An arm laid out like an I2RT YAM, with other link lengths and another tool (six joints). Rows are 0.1 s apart.
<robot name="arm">
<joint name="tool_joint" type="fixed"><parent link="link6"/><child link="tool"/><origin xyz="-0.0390 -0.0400 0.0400" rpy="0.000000 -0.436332 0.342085"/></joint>
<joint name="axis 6" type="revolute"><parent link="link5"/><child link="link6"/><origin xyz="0.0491 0.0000 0.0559" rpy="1.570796 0.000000 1.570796"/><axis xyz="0 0 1"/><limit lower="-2.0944" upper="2.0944"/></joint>
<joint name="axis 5" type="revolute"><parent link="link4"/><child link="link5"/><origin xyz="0.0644 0.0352 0.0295" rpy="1.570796 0.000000 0.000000"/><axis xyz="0 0 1"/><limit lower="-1.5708" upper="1.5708"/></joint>
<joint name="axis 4" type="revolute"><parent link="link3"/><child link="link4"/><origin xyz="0.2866 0.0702 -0.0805" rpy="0.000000 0.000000 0.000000"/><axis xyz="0 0 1"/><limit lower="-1.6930" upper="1.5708"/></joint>
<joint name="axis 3" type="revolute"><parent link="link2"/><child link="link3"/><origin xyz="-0.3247 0.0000 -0.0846" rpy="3.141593 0.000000 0.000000"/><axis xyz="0 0 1"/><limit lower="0.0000" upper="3.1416"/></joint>
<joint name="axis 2" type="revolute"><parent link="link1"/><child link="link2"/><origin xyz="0.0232 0.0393 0.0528" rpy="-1.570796 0.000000 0.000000"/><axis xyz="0 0 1"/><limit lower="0.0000" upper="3.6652"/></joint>
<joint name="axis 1" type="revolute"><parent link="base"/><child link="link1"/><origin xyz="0.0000 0.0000 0.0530" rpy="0.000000 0.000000 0.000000"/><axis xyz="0 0 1"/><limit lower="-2.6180" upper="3.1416"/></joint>
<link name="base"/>
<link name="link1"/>
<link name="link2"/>
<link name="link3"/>
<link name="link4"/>
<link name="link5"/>
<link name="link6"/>
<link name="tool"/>
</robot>
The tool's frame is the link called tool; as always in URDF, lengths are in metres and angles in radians.
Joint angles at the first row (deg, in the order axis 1, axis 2, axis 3, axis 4, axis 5, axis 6):
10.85, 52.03, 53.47, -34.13, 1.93, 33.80
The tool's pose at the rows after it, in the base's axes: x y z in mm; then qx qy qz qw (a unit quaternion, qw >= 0):
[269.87 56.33 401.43 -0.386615 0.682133 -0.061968 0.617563]
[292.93 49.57 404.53 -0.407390 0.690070 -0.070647 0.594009]
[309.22 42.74 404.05 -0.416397 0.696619 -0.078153 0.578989]
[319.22 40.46 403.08 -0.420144 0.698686 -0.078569 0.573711]
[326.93 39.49 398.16 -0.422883 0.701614 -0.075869 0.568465]
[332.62 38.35 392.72 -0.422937 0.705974 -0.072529 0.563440]
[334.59 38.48 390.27 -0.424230 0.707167 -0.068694 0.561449]
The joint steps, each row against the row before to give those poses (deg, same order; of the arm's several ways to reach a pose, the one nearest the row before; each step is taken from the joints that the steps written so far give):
-3.12, 4.50, 5.14, -0.90, -1.24, -5.00
-3.09, 4.85, 4.06, -1.70, -1.34, -4.40
-2.03, 3.20, 2.32, -0.63, -0.41, -2.49
-0.74, 1.88, 1.14, 0.13, -0.39, -0.92
-0.39, 1.40, 0.19, 0.41, -0.37, -0.50
-0.31, 1.04, -0.06, 0.26, -0.27, -0.11
-0.11, 0.42, -0.04, 0.03, -0.39, -0.13

